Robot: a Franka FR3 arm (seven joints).
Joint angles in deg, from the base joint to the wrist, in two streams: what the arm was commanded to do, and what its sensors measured. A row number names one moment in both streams.
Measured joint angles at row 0:
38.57 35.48 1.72 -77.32 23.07 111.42 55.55
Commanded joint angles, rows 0 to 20:
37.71 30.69 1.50 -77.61 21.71 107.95 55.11
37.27 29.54 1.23 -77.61 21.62 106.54 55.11
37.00 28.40 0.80 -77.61 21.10 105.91 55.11
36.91 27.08 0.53 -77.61 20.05 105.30 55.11
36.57 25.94 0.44 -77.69 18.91 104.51 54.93
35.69 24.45 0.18 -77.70 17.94 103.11 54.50
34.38 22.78 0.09 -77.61 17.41 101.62 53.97
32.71 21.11 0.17 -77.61 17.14 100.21 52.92
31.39 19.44 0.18 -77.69 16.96 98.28 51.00
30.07 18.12 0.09 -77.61 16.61 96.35 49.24
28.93 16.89 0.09 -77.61 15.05 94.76 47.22
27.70 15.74 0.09 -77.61 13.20 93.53 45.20
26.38 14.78 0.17 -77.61 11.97 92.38 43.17
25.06 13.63 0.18 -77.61 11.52 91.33 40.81
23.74 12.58 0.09 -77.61 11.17 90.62 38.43
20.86 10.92 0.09 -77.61 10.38 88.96 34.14
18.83 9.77 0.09 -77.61 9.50 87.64 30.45
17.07 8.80 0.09 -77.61 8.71 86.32 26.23
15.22 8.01 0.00 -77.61 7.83 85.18 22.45
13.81 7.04 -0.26 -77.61 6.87 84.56 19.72
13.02 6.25 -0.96 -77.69 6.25 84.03 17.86
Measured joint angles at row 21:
16.99 9.59 -0.98 -76.30 8.83 85.98 25.89
